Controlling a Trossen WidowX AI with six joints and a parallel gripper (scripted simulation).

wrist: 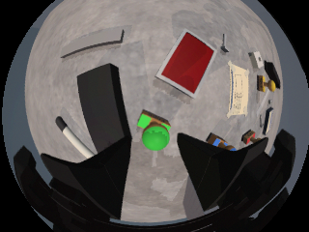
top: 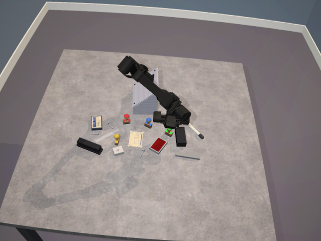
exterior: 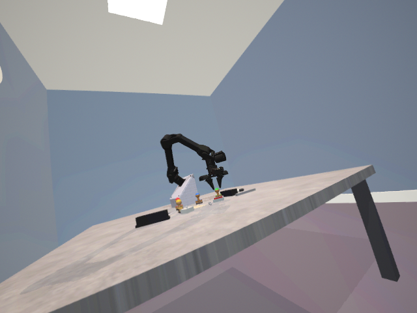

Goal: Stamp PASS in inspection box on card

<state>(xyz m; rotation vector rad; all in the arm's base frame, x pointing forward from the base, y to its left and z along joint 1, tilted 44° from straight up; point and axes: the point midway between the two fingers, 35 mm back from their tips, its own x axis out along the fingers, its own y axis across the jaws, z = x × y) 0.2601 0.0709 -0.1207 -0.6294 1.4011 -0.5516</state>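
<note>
Right now my gripper tip is 4 cm above the green-knobbed stamp. Round my gripper tip: blue-knobbed stamp (12 cm to the right, 5 cm behind, 4 cm below); then black box (6 cm to the left, 4 cm below, 2 cm ahead); then red ink pad (8 cm ahead, 5 cm to the right, 5 cm below).
</note>
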